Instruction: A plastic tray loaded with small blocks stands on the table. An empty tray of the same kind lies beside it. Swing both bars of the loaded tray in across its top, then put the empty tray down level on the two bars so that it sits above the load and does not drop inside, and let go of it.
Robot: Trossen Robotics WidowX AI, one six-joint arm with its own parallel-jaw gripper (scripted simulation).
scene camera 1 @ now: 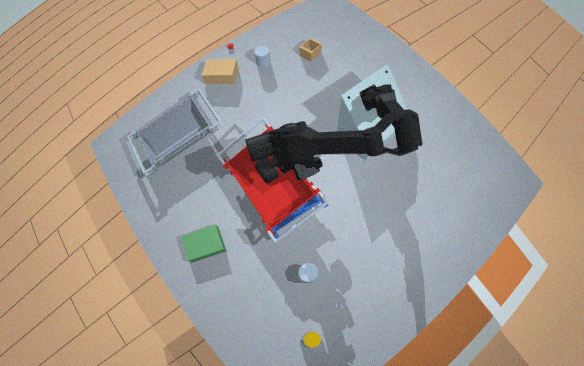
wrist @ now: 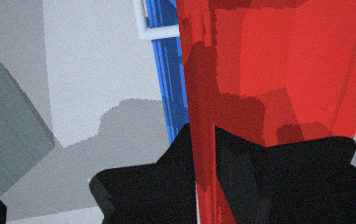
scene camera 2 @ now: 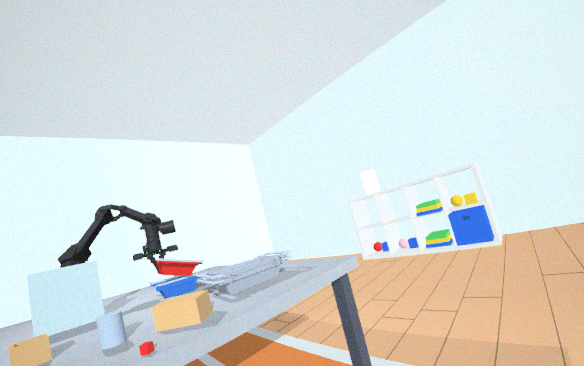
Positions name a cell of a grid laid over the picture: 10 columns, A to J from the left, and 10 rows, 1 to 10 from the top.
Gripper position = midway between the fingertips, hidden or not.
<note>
In view: the gripper (scene camera 1: E5), a red tray (scene camera 1: E6) and a green block (scene camera 1: D7).
The red tray shows as well in the wrist view (wrist: H4). The gripper is seen too in the wrist view (wrist: F6). The wrist view misses the green block: it is out of frame.
</note>
